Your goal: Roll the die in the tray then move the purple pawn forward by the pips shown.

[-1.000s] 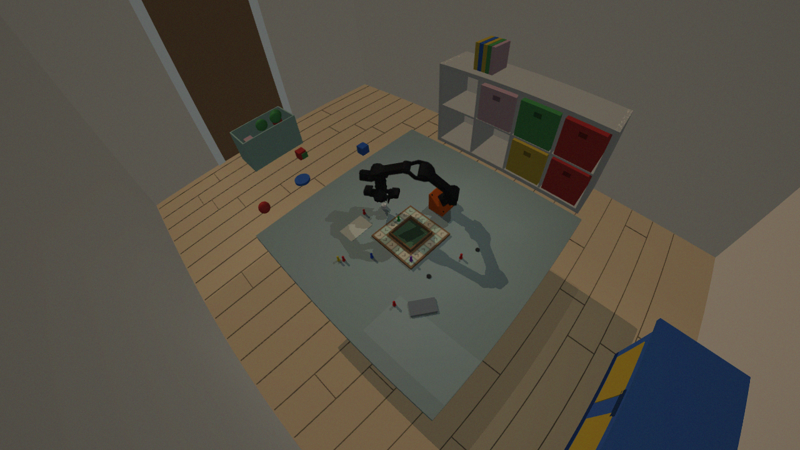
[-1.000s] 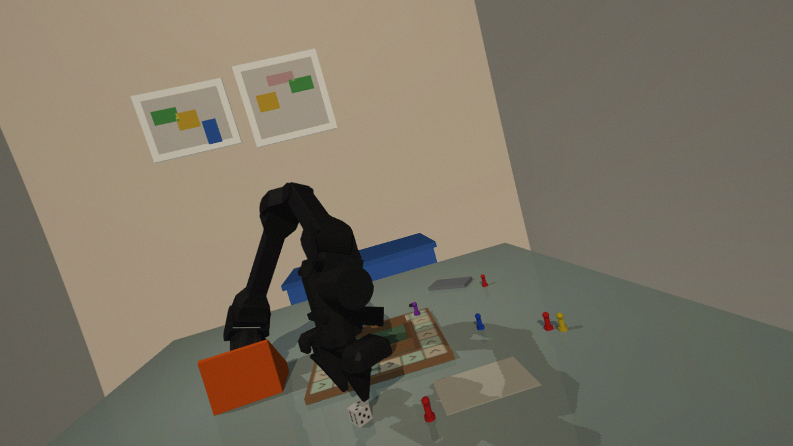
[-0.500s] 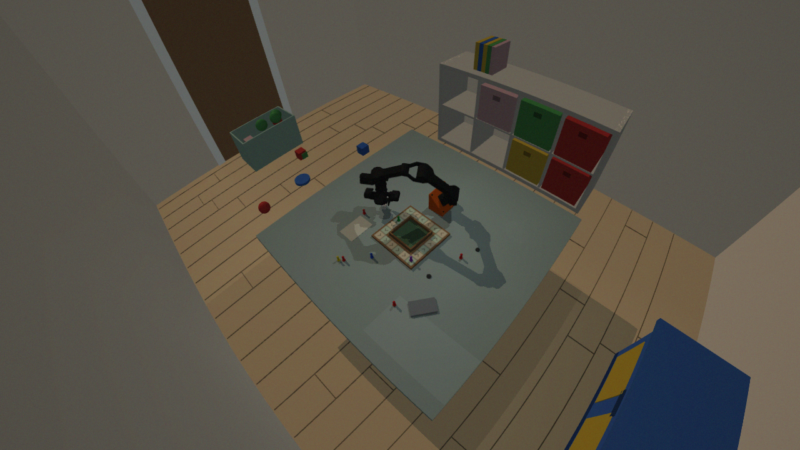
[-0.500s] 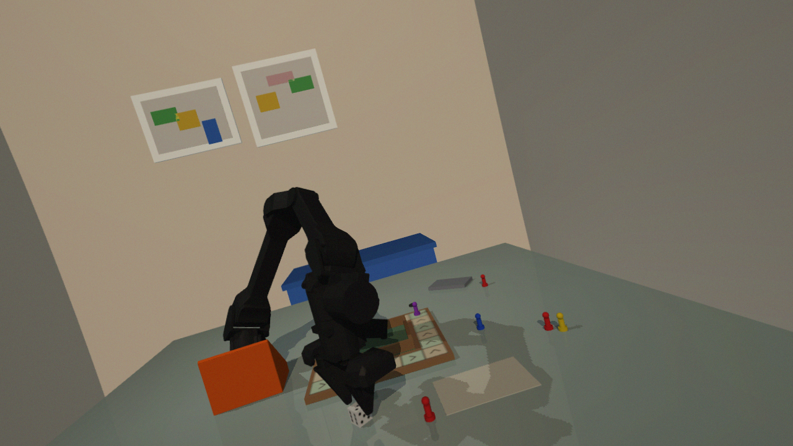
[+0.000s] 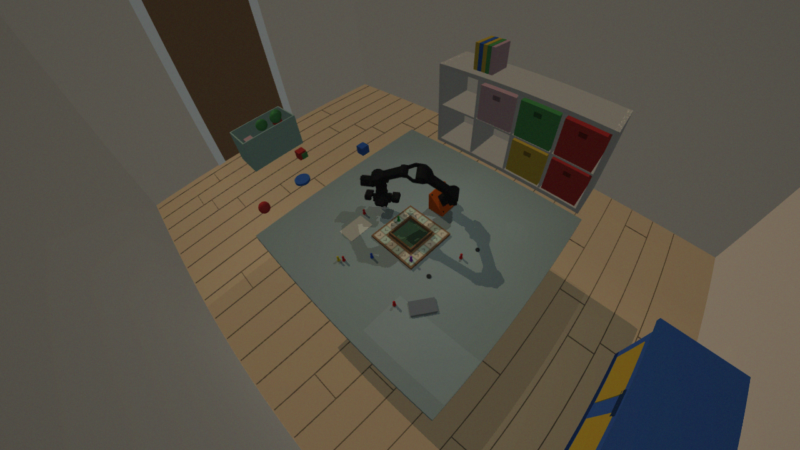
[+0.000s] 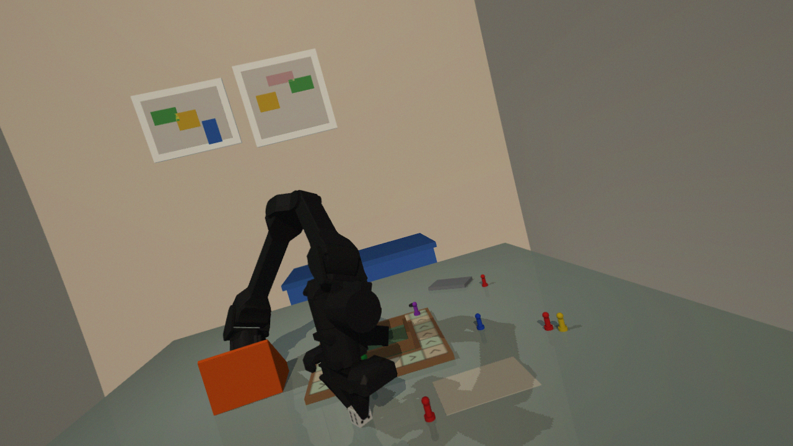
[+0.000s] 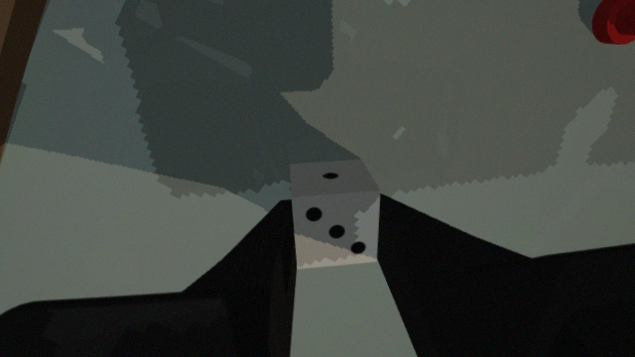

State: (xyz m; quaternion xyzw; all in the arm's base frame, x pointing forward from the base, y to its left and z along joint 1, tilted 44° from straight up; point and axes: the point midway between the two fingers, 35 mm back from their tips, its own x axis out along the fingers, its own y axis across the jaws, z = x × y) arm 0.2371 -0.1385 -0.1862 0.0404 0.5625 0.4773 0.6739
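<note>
Now: gripper tip 140 mm short of the purple pawn, 360 mm to the right of it and 20 mm below it. The rest, counted from my gripper tip: die right at my gripper tip; then green pawn 10 mm ahead, 140 mm to the left, 20 mm above; then pale card 200 mm ahead, 10 mm to the left, 10 mm below.
</note>
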